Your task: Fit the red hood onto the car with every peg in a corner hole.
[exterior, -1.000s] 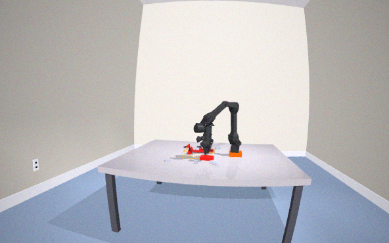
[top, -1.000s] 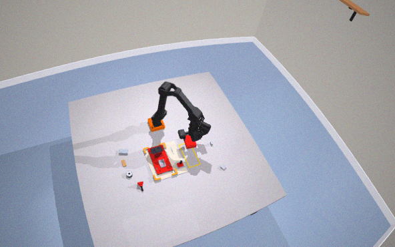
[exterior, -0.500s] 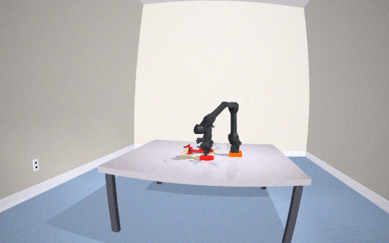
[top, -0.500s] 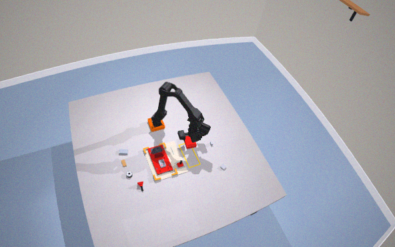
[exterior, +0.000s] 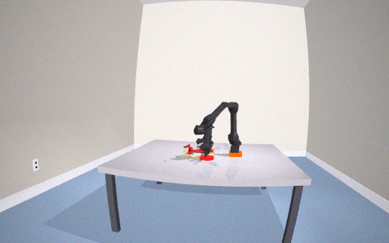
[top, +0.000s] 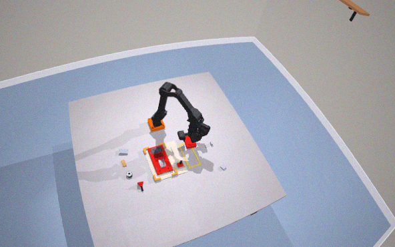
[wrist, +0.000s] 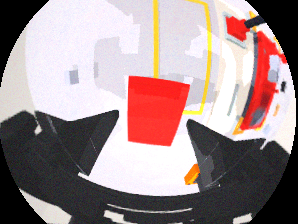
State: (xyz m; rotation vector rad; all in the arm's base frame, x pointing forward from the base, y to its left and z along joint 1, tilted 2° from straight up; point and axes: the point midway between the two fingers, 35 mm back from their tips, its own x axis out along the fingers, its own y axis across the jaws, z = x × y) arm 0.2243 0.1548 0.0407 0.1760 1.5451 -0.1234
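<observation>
Now: gripper tip 1 cm above the red hood. From my gripper tip the other things lie so: cream jig board: 7 cm ahead, 24 cm to the right, 2 cm below; then wheel: 7 cm ahead, 48 cm to the right, 2 cm below; then black stem: 13 cm ahead, 14 cm to the right, 1 cm above.
</observation>
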